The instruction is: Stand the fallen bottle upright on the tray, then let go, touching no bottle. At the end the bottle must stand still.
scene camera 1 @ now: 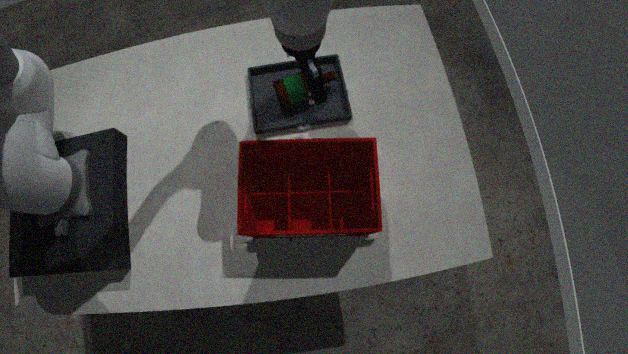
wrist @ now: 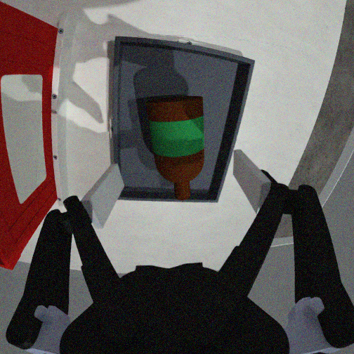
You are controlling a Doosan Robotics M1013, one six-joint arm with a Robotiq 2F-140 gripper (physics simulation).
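Places are measured from the arm's base along level axes (x ahead, y left, z up), in millimetres.
Pixels of known places: gripper, between the fingertips: [scene camera 1: 303,77]; arm's base, origin of its link: [scene camera 1: 64,188].
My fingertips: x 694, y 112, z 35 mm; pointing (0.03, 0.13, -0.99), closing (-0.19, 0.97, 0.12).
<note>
For each thing: its middle in the pictures, then the offset to it from my fingertips. "spot": a spot on its surface instead. Level surfaces: height alone.
- brown bottle with a green band, middle of its body: [scene camera 1: 306,84] dx +7, dy +12, dz -63 mm
- dark grey tray, a spot on its surface: [scene camera 1: 267,122] spot: dx -111, dy -52, dz -100 mm
- red crate with compartments, middle of its body: [scene camera 1: 309,193] dx -50, dy -271, dz -18 mm
- pale table top, height of its surface: dz -105 mm
The brown bottle with a green band [scene camera 1: 294,90] [wrist: 177,137] lies on its side in the dark grey tray [scene camera 1: 267,122] [wrist: 215,75]. In the wrist view its base is toward the top and its neck points down the picture, near the tray's lower wall. My gripper [scene camera 1: 316,99] [wrist: 175,168] is open and empty above the tray. In the wrist view its two finger pads stand wide apart, one to each side of the bottle's neck end. In the scene view the gripper hides part of the bottle's shoulder and neck.
A red crate with compartments [scene camera 1: 310,232] [wrist: 25,50] stands close beside the tray. The robot's base stands on a black block [scene camera 1: 112,200] at the left of the scene view. The pale table top [scene camera 1: 425,150] ends in a curved edge.
</note>
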